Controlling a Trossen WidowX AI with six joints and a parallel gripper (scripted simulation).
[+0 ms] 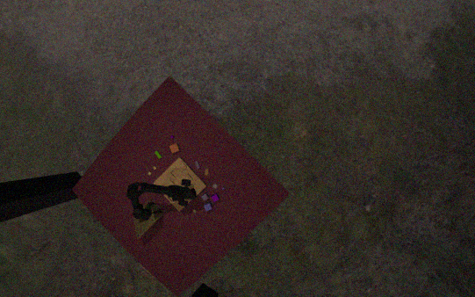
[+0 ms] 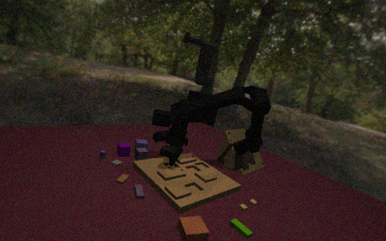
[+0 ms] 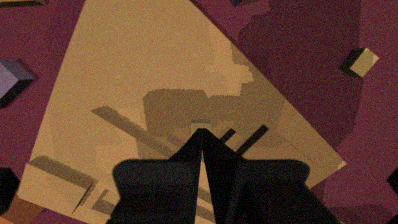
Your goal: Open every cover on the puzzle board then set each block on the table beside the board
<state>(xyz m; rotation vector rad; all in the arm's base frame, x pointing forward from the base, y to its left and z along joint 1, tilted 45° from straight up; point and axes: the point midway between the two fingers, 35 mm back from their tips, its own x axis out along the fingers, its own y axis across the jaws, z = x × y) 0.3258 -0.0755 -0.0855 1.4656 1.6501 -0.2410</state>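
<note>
My gripper tip is now 50 mm short of the dark block and 130 mm to the left of it. From my gripper tip the other things lie so: magenta cube 90 mm ahead, 200 mm to the right; flat orange tile 200 mm ahead, 30 mm to the right, 20 mm below; grey bar 190 mm ahead, 60 mm to the left, 10 mm below.
</note>
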